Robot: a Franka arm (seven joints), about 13 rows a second.
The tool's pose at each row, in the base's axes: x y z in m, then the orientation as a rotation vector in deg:
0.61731, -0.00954, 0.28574, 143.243, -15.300, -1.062
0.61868, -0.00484, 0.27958, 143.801, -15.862, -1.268
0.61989, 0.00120, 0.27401, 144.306, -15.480, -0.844
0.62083, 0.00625, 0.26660, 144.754, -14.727, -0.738
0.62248, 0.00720, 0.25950, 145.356, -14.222, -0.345
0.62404, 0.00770, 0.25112, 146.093, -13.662, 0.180
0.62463, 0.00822, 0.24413, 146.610, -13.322, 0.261
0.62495, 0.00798, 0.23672, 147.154, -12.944, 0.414
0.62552, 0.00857, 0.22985, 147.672, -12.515, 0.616
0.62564, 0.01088, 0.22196, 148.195, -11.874, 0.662
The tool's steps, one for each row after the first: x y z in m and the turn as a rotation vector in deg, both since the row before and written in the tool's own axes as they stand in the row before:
0.00012, -0.00757, 0.00215, 0.588, -0.325, 0.307
-0.00031, -0.00824, 0.00099, 0.497, 0.354, -0.218
-0.00045, -0.00844, 0.00315, 0.388, 0.217, -0.549
0.00110, -0.00507, 0.00521, 0.584, 0.352, -0.318
0.00102, -0.00534, 0.00658, 0.726, 0.446, -0.337
0.00012, -0.00434, 0.00553, 0.495, 0.095, -0.259
-0.00003, -0.00385, 0.00634, 0.525, 0.151, -0.271
0.00011, -0.00423, 0.00547, 0.500, 0.198, -0.295
-0.00065, -0.00609, 0.00549, 0.483, 0.130, -0.477

